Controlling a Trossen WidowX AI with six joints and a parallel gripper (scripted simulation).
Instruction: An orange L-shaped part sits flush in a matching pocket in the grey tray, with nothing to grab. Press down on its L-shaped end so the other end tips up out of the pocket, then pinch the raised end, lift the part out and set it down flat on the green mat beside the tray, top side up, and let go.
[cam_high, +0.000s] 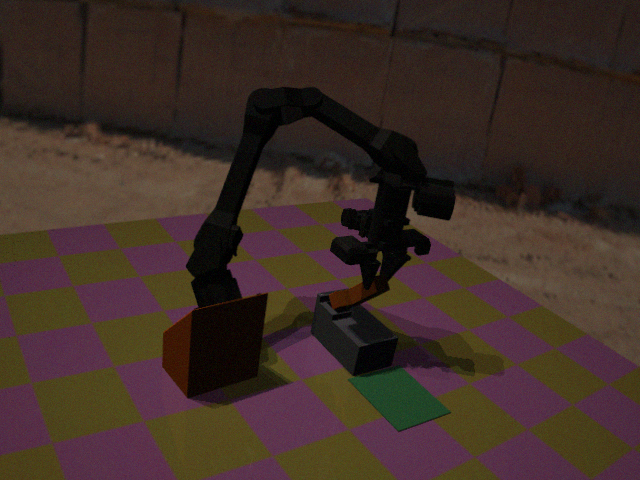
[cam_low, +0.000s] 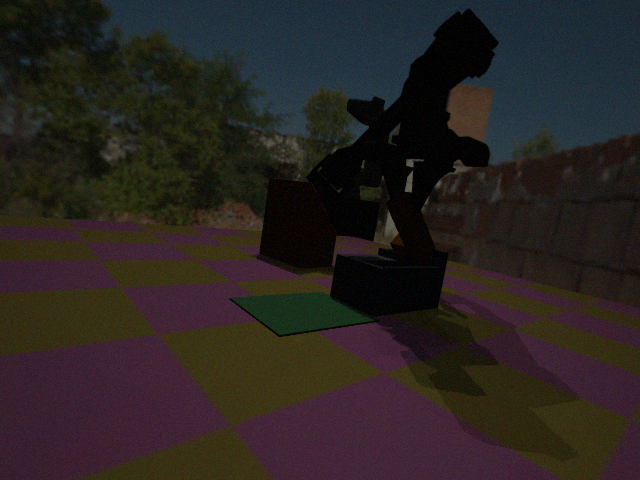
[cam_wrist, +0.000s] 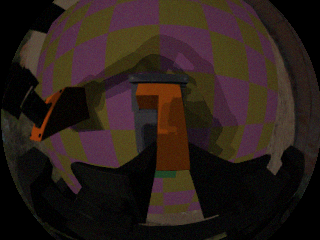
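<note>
Right now my gripper tip is 2 cm past the green mat, 14 cm to the left of it and 15 cm above it. The rest, counted from my gripper tip: orange L-shaped part 1 cm behind, 3 cm to the left, 3 cm below.
</note>
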